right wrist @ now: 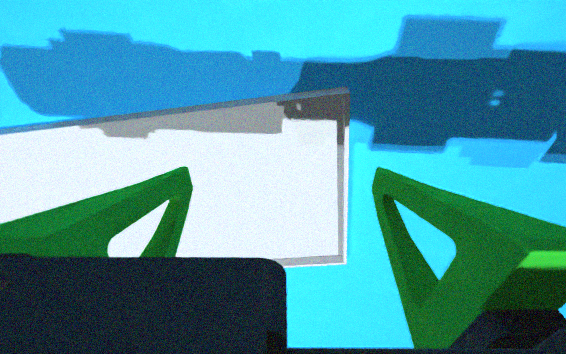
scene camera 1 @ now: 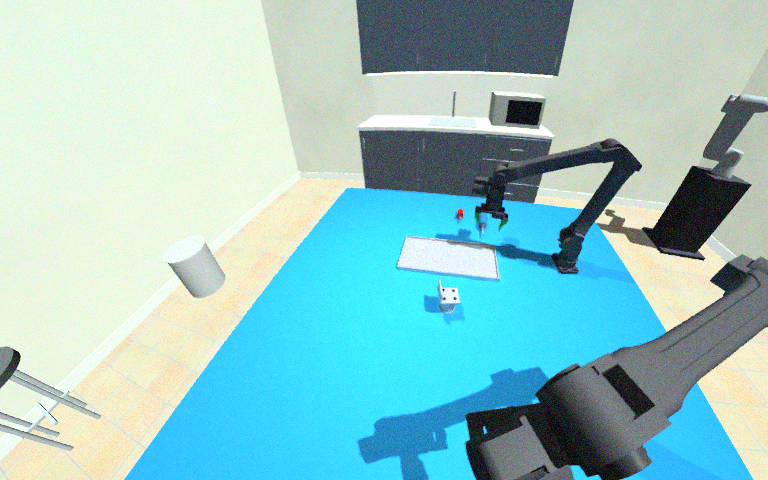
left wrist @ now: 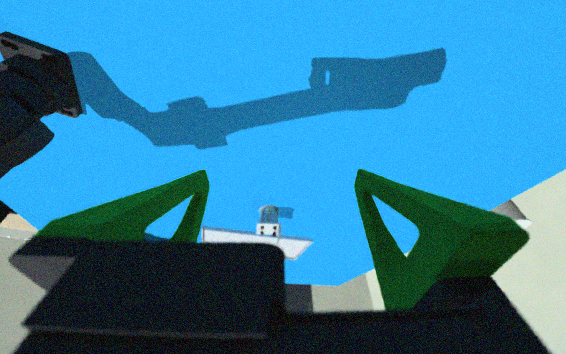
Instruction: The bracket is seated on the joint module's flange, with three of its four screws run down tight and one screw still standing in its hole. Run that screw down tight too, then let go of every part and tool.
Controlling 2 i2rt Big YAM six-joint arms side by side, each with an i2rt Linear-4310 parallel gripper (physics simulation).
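Frame: origin at the left arm's base, x ahead, y left, z up, level; metres.
Seen in the pictures: left gripper, fingertip midpoint: [left wrist: 281, 177]; right gripper, fingertip midpoint: [right wrist: 282, 177] [scene camera 1: 487, 228]; left arm's base, origin of the base link: [left wrist: 47, 77]; right arm's base, origin of the base link: [scene camera 1: 563, 264].
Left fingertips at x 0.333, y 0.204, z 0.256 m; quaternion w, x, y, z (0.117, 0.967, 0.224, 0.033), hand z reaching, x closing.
Observation:
Pixels of each thing's top centre, then the offset from my left fingertips to it.
- round joint module, middle of its top: [left wrist: 268, 228] [scene camera 1: 448, 295] 0.192 m down, 0.168 m ahead, 0.429 m right
- blue-handled screwdriver, middle of its top: [scene camera 1: 483, 217] 0.215 m down, 0.109 m ahead, 1.012 m right
- shallow white tray, middle of its top: [right wrist: 155, 215] [left wrist: 255, 247] [scene camera 1: 449, 255] 0.240 m down, 0.220 m ahead, 0.693 m right
- small red object, middle of its top: [scene camera 1: 460, 213] 0.222 m down, 0.230 m ahead, 1.027 m right
The white bracket [scene camera 1: 450, 293] [left wrist: 268, 229] sits on top of the round joint module [scene camera 1: 446, 307] [left wrist: 269, 215], with an upright plate at one side. Dark screw spots show on its face; which screw stands proud is too small to tell. A blue-handled screwdriver [scene camera 1: 482, 220] shows beside one finger of my right gripper in scene camera 1. My right gripper [scene camera 1: 490, 223] [right wrist: 282, 177] is open, and no tool shows between its fingers in the right wrist view. My left gripper [left wrist: 281, 177] is open and empty, far from the bracket; its fingers do not show in scene camera 1.
A shallow white tray [scene camera 1: 447, 260] [left wrist: 296, 248] [right wrist: 260, 200] lies on the blue surface between the joint module and the right gripper. A small red object [scene camera 1: 459, 213] lies beyond the tray, to the left of the screwdriver. Arm shadows cross the blue surface.

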